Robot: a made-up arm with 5 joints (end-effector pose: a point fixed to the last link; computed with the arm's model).
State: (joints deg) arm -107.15 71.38 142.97 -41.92 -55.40
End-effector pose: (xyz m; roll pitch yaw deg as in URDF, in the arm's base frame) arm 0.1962 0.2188 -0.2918 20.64 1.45 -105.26
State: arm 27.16 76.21 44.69 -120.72 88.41
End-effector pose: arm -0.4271 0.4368 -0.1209 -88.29 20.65 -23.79
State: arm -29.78 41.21 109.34 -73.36 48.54
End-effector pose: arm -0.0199 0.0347 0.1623 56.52 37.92 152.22
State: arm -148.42 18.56 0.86 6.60 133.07
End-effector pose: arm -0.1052 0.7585 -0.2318 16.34 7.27 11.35
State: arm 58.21 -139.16 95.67 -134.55 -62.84
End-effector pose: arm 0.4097 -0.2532 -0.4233 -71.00 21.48 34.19
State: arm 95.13 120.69 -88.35 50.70 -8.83
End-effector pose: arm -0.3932 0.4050 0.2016 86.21 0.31 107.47
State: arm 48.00 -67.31 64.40 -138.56 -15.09
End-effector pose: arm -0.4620 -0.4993 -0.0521 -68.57 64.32 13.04
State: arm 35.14 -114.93 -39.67 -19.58 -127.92
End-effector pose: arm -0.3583 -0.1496 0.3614 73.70 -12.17 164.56
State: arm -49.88 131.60 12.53 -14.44 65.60
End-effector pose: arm -0.0047 -0.1581 -0.2065 -37.66 60.11 99.09
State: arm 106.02 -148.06 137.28 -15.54 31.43
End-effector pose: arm -0.3282 0.3123 -0.2851 -50.71 45.26 -82.94
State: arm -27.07 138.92 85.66 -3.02 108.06
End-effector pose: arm -0.3475 -0.0708 -0.2254 27.98 29.20 108.11
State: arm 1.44 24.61 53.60 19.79 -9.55
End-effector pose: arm 0.0090 0.6737 -0.3862 -15.69 8.83 53.48
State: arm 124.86 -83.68 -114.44 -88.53 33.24
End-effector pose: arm -0.8004 0.3219 -0.0400 83.59 -8.80 50.27
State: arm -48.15 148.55 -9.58 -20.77 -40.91
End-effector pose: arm -0.1950 -0.2274 0.2795 -151.64 -10.37 -23.48
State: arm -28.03 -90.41 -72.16 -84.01 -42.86
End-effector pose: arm 0.4084 -0.1050 0.8758 -167.28 -36.55 82.21
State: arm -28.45 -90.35 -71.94 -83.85 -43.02
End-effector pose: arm 0.4124 -0.1031 0.8740 -167.04 -36.47 82.10
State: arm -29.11 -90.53 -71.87 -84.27 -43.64
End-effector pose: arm 0.4202 -0.1135 0.8665 -166.10 -37.56 81.25
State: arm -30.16 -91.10 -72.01 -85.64 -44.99
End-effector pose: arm 0.4331 -0.1435 0.8487 -163.91 -40.47 79.05
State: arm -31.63 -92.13 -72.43 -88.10 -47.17
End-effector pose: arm 0.4499 -0.1950 0.8163 -159.77 -45.32 74.66
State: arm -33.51 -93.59 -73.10 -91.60 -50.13
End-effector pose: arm 0.4668 -0.2644 0.7656 -152.57 -51.58 66.78
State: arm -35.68 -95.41 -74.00 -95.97 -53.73
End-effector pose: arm 0.4776 -0.3444 0.6947 -140.32 -58.06 53.27
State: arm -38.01 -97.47 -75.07 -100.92 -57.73
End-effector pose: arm 0.4768 -0.4248 0.6060 -121.06 -62.64 32.06
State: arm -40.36 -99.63 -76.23 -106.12 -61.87
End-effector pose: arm 0.4613 -0.4959 0.5062 -97.49 -63.00 5.84
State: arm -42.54 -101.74 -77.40 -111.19 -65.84
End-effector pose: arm 0.4324 -0.5508 0.4061 -78.13 -59.11 -16.70
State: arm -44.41 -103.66 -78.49 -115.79 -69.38
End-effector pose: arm 0.3953 -0.5875 0.3155 -66.15 -53.25 -32.11
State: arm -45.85 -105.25 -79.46 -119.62 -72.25
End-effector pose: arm 0.3580 -0.6084 0.2423 -59.57 -47.50 -41.94
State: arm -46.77 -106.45 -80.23 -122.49 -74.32
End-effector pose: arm 0.3265 -0.6184 0.1899 -56.03 -43.00 -48.12
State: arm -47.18 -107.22 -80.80 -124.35 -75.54
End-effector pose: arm 0.3050 -0.6225 0.1580 -54.21 -40.13 -51.66
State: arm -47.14 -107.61 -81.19 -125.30 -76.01
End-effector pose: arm 0.2940 -0.6242 0.1433 -53.33 -38.81 -53.31
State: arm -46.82 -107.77 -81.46 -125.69 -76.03
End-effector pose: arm 0.2897 -0.6252 0.1390 -52.88 -38.46 -53.91
